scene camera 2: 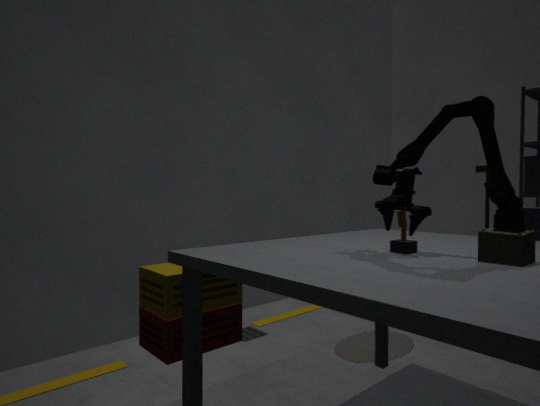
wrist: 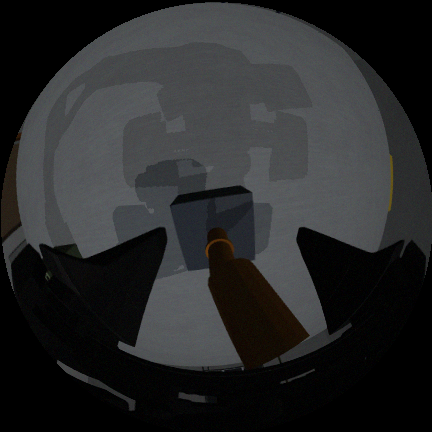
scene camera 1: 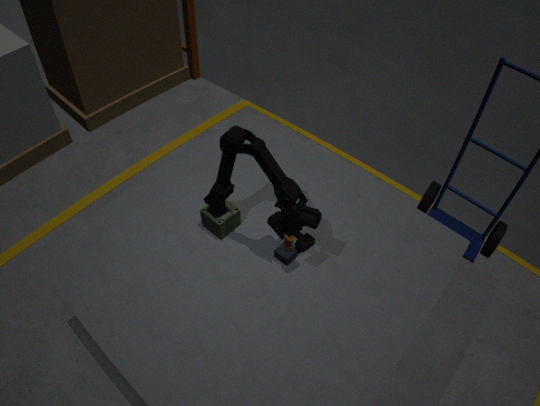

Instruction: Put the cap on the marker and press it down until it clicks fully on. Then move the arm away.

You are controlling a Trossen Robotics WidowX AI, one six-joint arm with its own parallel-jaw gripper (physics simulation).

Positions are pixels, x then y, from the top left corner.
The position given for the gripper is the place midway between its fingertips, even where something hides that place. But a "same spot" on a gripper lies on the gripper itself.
Labels:
The gripper shows in scene camera 2, in the wrist view and in scene camera 1 [291,245]. One and the same spot on the gripper: [wrist: 350,282] is [scene camera 2: 388,214].

